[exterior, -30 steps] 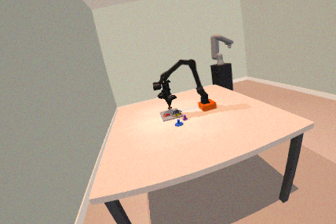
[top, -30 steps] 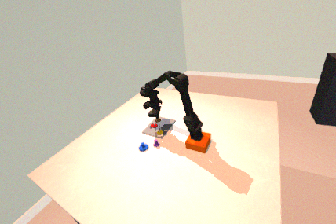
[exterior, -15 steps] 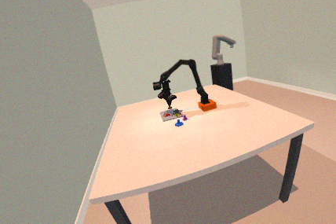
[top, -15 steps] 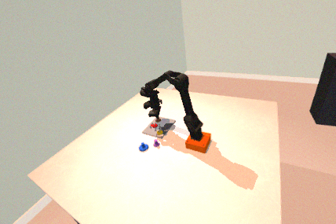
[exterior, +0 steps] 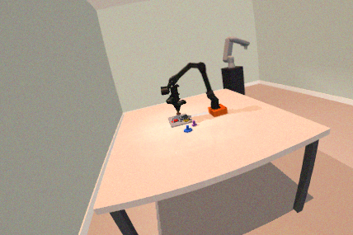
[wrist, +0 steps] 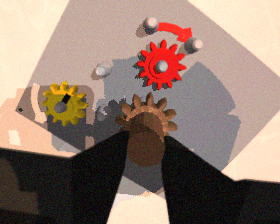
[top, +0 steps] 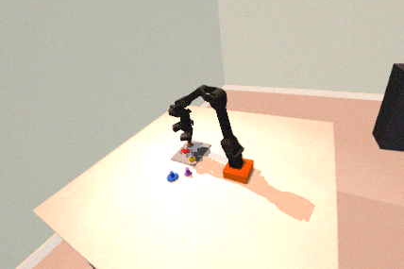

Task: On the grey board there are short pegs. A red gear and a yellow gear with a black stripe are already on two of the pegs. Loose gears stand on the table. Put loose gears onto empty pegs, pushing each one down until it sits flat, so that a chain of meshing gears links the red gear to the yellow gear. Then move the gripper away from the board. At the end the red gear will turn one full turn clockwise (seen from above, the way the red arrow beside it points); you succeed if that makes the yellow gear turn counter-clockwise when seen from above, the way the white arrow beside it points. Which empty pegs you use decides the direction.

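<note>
My gripper tip is now 4 cm short of the red gear, 1 cm to the right of it and 7 cm above it. From my gripper tip the other things lie so: red arrow (6 cm ahead, 1 cm to the left, 8 cm below); brown gear (1 cm below); yellow gear (4 cm behind, 6 cm to the left, 7 cm below).
</note>
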